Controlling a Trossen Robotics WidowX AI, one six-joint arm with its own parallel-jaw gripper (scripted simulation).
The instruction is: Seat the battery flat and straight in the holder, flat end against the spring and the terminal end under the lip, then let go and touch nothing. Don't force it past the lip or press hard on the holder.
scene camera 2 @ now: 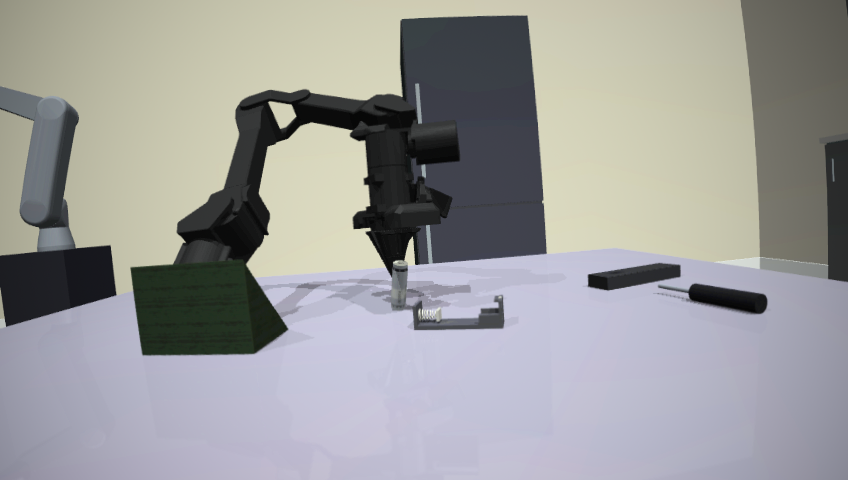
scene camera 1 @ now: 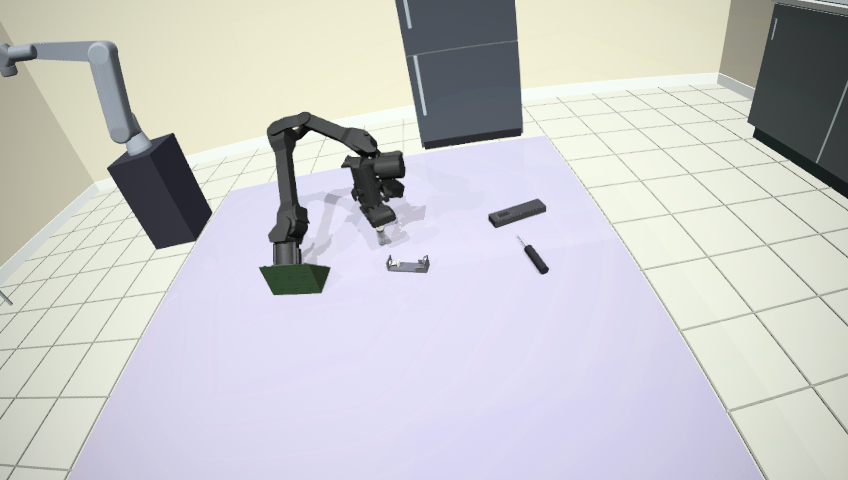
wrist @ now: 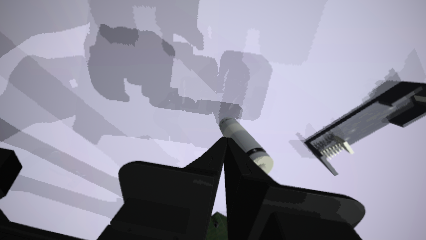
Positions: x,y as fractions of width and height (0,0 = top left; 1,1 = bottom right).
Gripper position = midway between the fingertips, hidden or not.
I see my gripper (scene camera 2: 0.47,0.58), a battery (scene camera 2: 0.47,0.56), a flat black bar (scene camera 2: 0.72,0.58) and a black screwdriver (scene camera 2: 0.88,0.63).
The battery is seen too in the wrist view (wrist: 0.54,0.53). My gripper shows as well in scene camera 1 (scene camera 1: 0.45,0.48) and in the wrist view (wrist: 0.53,0.59). The flat black bar shows as well in scene camera 1 (scene camera 1: 0.63,0.43).
